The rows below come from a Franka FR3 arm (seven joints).
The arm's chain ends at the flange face. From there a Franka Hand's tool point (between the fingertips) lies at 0.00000 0.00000 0.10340 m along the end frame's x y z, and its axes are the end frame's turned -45 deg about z.
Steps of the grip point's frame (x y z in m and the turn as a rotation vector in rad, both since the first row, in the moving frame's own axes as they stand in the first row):
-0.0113, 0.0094, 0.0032, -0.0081, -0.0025, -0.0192
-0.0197, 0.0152, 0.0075, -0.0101, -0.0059, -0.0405
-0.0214, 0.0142, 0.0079, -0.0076, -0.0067, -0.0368
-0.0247, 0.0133, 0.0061, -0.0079, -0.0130, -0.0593
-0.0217, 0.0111, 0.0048, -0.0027, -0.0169, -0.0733
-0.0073, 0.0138, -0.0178, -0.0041, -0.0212, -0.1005
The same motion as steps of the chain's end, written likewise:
-0.0018, 0.0139, 0.0032, -0.0075, 0.0040, -0.0192
-0.0035, 0.0235, 0.0075, -0.0113, 0.0030, -0.0405
-0.0052, 0.0241, 0.0079, -0.0101, 0.0006, -0.0368
-0.0077, 0.0253, 0.0061, -0.0148, -0.0036, -0.0593
-0.0065, 0.0217, 0.0048, -0.0139, -0.0100, -0.0733
0.0058, 0.0130, -0.0178, -0.0179, -0.0121, -0.1005

